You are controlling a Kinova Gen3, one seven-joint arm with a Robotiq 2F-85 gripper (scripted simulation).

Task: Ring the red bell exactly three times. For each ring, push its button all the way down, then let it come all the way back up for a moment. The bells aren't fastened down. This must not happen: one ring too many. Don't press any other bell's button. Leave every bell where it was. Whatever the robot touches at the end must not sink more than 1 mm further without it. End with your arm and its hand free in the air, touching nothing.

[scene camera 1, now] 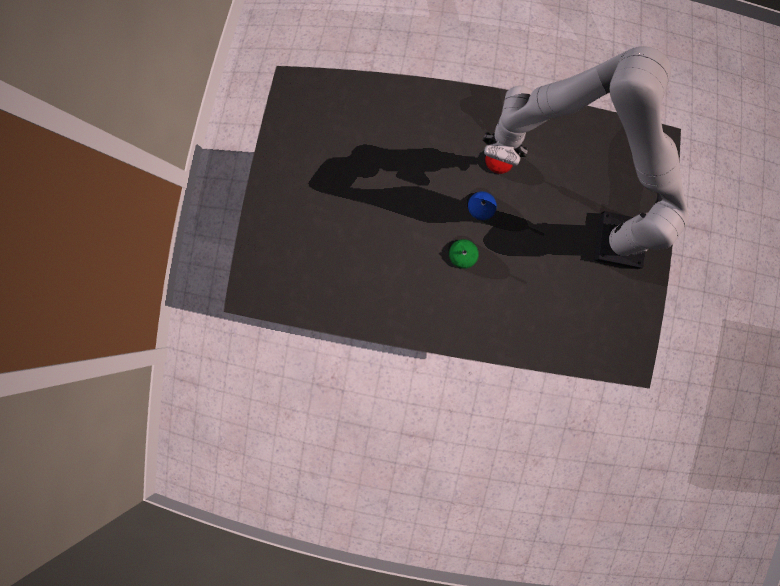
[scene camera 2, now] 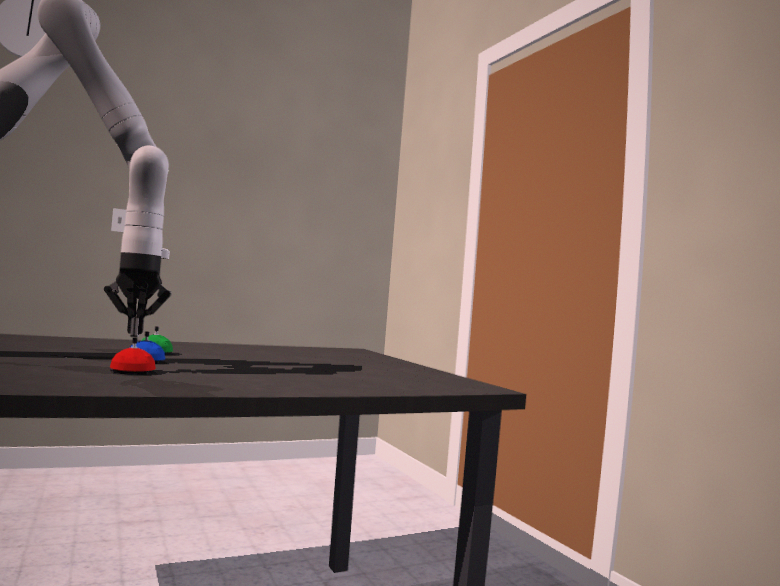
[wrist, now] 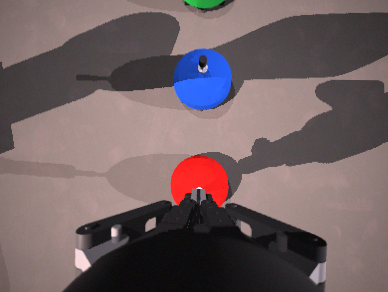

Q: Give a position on a blue bell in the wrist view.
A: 200,82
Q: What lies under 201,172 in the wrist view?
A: A red bell.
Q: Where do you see a red bell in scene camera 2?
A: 131,359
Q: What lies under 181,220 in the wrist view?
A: The gripper.
